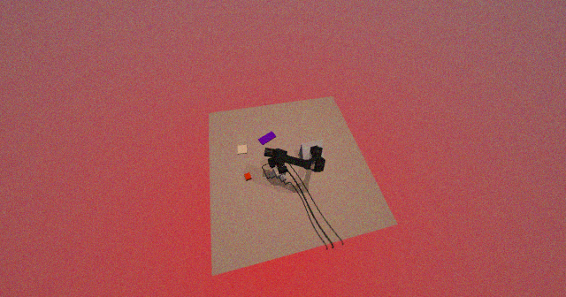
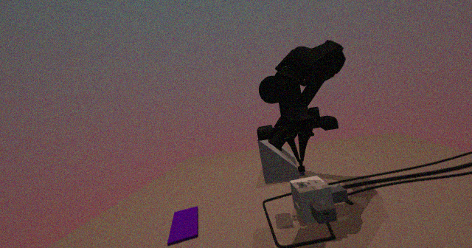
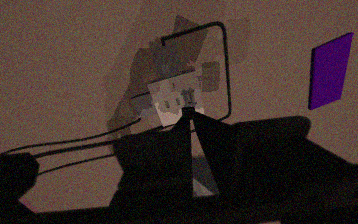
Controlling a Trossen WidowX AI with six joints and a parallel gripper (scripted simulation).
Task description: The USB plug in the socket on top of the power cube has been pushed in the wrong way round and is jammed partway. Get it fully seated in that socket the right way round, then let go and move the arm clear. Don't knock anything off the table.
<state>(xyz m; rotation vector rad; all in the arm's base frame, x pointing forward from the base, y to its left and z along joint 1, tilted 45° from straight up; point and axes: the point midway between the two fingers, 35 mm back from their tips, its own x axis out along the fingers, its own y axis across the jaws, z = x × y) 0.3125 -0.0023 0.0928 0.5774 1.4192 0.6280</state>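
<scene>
Now: gripper tip 2 cm above the dark USB plug. From my gripper tip the other things lie so: cream block: 28 cm to the right, 25 cm ahead, 13 cm below; then purple flat tile: 34 cm to the right, 13 cm below, 1 cm ahead.
</scene>
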